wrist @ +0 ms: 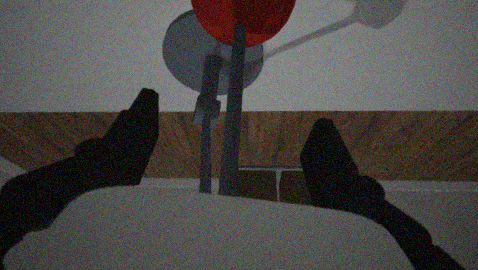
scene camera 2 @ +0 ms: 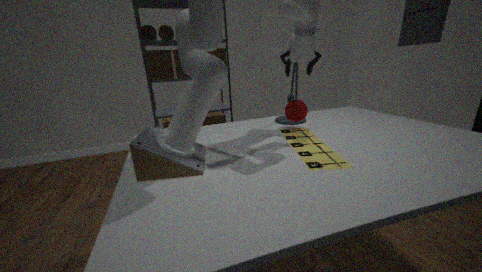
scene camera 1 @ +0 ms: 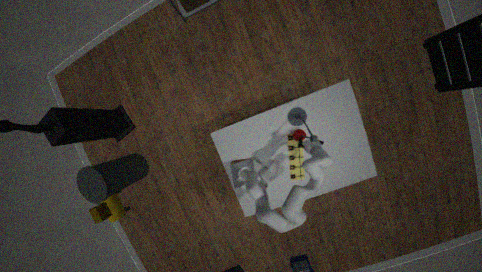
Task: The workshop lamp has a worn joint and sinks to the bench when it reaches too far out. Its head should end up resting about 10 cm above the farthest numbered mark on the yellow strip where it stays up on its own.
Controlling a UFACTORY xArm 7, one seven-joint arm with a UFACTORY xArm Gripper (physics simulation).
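Pixels of known places: gripper, between the fingertips: [wrist: 235, 125] [scene camera 2: 297, 74] [scene camera 1: 306, 139]; arm's base, origin of its link: [scene camera 2: 176, 146] [scene camera 1: 244, 173].
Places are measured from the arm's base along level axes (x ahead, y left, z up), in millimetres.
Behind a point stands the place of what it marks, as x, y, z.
Observation:
The lamp's red head [scene camera 1: 299, 135] @(566, 61, 74) [scene camera 2: 296, 110] @(541, 13, 38) [wrist: 245, 20] @(570, 48, 77) hangs above the bench near the end of the yellow strip [scene camera 1: 301, 162] @(481, -197, -61) [scene camera 2: 325, 156] @(427, -249, -61) closest to the lamp's round grey base [scene camera 1: 295, 116] @(643, 189, -48) [scene camera 2: 281, 120] @(595, 178, -48) [wrist: 179, 55] @(704, 155, -49). Its exact height is hard to judge. The two thin lamp arms fold up to a raised elbow. My gripper [scene camera 2: 298, 73] @(572, 43, 186) [wrist: 235, 125] @(572, 43, 186) is wide open above the head, with its fingers on either side of the lamp arms. In the wrist view, space shows between each finger and the arms. The strip's numbers are blurred.
The white bench [scene camera 1: 345, 110] @(1029, 0, -62) [scene camera 2: 240, 215] @(37, -355, -62) bears the arm's mounting block [scene camera 2: 167, 165] @(-51, -88, -20) and the lamp. A shelf rack [scene camera 2: 145, 75] stands behind the bench. Black drawers or shelving [scene camera 1: 457, 55], a grey cylinder [scene camera 1: 92, 184] and a yellow object [scene camera 1: 115, 207] stand near the walls.

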